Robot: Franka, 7 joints.
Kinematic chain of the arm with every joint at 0, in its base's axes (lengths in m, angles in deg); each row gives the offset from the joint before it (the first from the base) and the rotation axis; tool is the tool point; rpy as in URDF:
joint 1: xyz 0 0 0.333 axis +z
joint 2: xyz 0 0 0 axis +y
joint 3: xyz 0 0 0.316 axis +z
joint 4: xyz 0.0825 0 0 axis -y
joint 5: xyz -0.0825 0 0.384 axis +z
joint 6: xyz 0 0 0 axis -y
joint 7: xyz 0.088 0 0 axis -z
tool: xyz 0 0 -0.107 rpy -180 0 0
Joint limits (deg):
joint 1: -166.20..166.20
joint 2: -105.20..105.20
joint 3: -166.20..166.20
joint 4: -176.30..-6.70
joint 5: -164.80..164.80
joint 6: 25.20..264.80
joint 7: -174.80..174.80
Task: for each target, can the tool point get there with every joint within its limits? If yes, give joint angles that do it. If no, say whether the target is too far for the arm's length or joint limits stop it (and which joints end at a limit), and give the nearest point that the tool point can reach.
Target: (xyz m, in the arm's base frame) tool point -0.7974 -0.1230 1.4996
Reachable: no: too far | nearest point -0.4823 -0.0744 1.0386 | short by 0.561 m
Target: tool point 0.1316 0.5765 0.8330
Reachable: yes | joints 53.18 69.88 138.14 -34.71 5.24 85.45 78.87
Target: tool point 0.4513 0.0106 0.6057
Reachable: yes | joints 86.49 71.38 -104.91 -127.01 -96.41 78.01 142.69
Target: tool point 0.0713 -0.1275 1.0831
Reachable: yes | joints 81.73 3.85 -119.30 -34.34 47.13 226.59 16.70
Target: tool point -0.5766 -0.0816 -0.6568
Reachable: no: too far | nearest point -0.4576 -0.0737 -0.3286 | short by 0.349 m
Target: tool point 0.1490 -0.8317 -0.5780
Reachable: no: too far | nearest point 0.1062 -0.5927 -0.2544 | short by 0.405 m
